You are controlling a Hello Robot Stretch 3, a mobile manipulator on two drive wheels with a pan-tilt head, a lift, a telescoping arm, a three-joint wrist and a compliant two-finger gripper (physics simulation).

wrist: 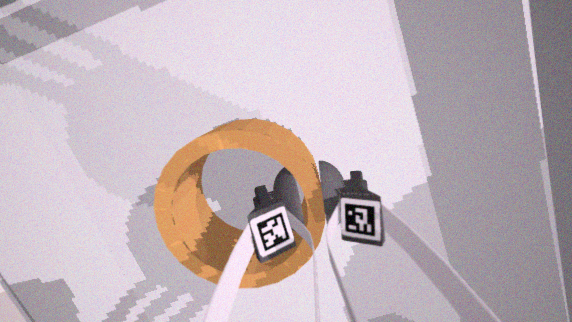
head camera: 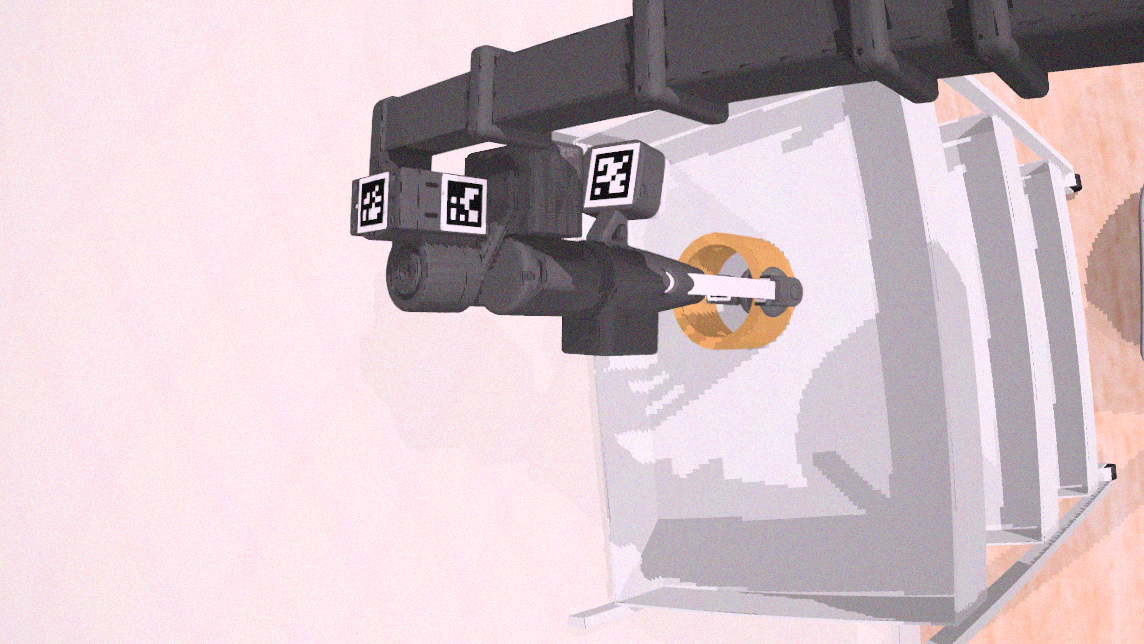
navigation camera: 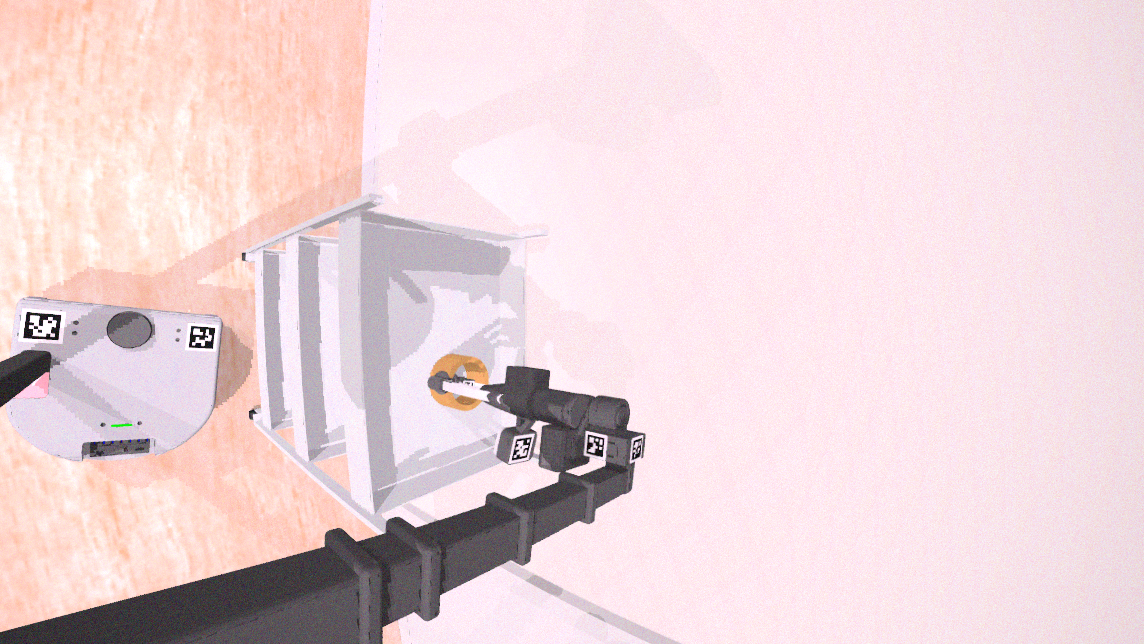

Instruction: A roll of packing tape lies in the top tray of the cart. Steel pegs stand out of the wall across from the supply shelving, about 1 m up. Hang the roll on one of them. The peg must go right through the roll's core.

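Frame: origin at the robot's base, x ahead, y left, z up, level; metres.
Seen in the pictures: gripper, between the fingertips: (wrist: 307,184) (head camera: 776,292) (navigation camera: 439,381); robot's base, origin of its link: (navigation camera: 130,328).
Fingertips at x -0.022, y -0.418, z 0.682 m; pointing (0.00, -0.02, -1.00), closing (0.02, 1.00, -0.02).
Note:
Offsets run from my fingertips to a thing's top centre. "spot": to the spot under its first point. Level surfaces: height alone.
The orange roll of packing tape {dy -0.039, dx -0.001, dz +0.032 m} (head camera: 764,329) (navigation camera: 479,369) (wrist: 180,200) is in the top tray {dz -0.019 m} (head camera: 920,320) (navigation camera: 364,320) (wrist: 350,75) of the white cart, with its core opening facing the wrist camera. My gripper (head camera: 764,289) (navigation camera: 448,383) (wrist: 307,184) is shut on the roll's wall at one side. In the wrist view, the left fingertip is inside the core and the right fingertip is against the outside. Whether the roll's underside touches the tray is hidden. The steel pegs do not show in these views.
My telescoping arm (head camera: 560,88) (navigation camera: 240,576) reaches past one side of the cart. The tray has raised walls around the roll. Two lower shelves {spot: dy +0.136, dx +0.036, dz -0.284 m} (head camera: 1016,336) (navigation camera: 304,336) show beneath it. My base (navigation camera: 180,384) stands on the wood-coloured floor at the left in the navigation view.

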